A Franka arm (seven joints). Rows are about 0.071 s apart.
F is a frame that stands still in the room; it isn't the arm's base.
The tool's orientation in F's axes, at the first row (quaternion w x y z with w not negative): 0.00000 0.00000 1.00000 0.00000
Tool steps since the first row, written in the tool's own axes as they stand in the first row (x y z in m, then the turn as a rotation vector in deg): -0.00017 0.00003 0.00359 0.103 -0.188 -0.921; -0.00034 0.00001 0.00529 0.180 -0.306 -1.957; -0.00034 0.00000 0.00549 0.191 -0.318 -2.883; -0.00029 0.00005 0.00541 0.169 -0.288 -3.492; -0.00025 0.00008 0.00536 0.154 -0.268 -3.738; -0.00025 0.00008 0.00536 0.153 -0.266 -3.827; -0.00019 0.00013 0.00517 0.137 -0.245 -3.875; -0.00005 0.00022 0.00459 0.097 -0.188 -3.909
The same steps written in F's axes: 0.00017 0.00003 -0.00359 -0.103 -0.188 0.921; 0.00034 0.00001 -0.00529 -0.180 -0.306 1.957; 0.00034 0.00000 -0.00549 -0.191 -0.318 2.883; 0.00029 0.00005 -0.00541 -0.169 -0.288 3.492; 0.00025 0.00008 -0.00536 -0.154 -0.268 3.738; 0.00025 0.00008 -0.00536 -0.153 -0.266 3.827; 0.00019 0.00013 -0.00517 -0.137 -0.245 3.875; 0.00005 0.00022 -0.00459 -0.097 -0.188 3.909
